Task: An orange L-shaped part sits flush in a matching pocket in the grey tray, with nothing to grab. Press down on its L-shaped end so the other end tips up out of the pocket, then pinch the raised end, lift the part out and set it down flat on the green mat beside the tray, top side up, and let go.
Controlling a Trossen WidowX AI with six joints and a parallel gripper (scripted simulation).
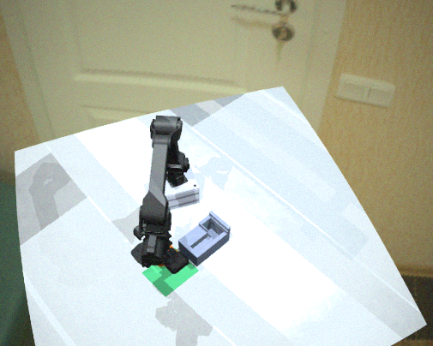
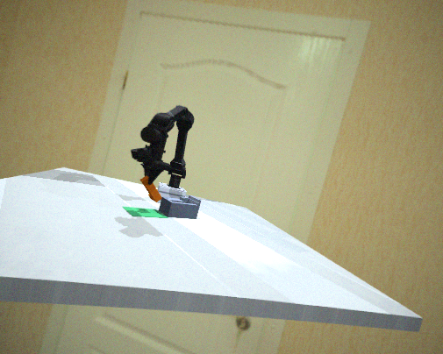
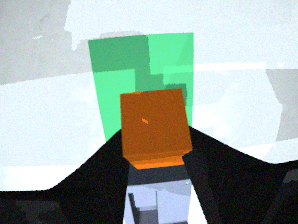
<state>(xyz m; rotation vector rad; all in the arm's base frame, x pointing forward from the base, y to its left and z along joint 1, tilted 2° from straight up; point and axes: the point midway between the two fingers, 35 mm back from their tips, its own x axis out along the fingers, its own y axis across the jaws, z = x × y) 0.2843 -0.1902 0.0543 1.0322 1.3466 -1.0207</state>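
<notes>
The green mat lies 13 cm below my gripper tip, 2 cm to the left of it and 1 cm behind it. Also, from my gripper tip: orange L-shaped part 3 cm to the left, 3 cm below, 2 cm behind.
</notes>
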